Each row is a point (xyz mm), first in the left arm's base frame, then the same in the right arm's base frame.
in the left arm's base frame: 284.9 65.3 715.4
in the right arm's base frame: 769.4 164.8 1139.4
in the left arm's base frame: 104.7 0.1 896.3
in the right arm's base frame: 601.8 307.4 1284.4
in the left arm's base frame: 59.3 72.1 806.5
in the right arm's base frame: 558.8 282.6 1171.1
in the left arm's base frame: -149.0 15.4 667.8
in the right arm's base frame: 330.4 175.6 1123.9
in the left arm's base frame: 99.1 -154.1 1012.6
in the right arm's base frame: 584.8 317.0 1476.7
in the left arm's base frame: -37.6 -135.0 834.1
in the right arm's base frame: 434.3 207.1 1349.5
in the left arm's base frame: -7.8 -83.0 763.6
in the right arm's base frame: 464.0 173.5 1268.6
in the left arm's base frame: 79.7 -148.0 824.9
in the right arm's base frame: 546.4 171.5 1362.6
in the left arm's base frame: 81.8 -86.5 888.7
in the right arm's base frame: 565.0 257.1 1349.2
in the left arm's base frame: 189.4 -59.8 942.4
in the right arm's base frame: 680.6 296.4 1365.4
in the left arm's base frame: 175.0 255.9 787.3
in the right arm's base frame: 699.0 348.7 1017.8
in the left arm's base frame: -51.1 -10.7 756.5
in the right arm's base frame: 432.1 215.6 1202.6
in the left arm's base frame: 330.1 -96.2 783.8
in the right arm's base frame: 795.9 122.4 1313.4
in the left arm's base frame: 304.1 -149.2 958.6
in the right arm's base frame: 781.0 239.4 1455.3
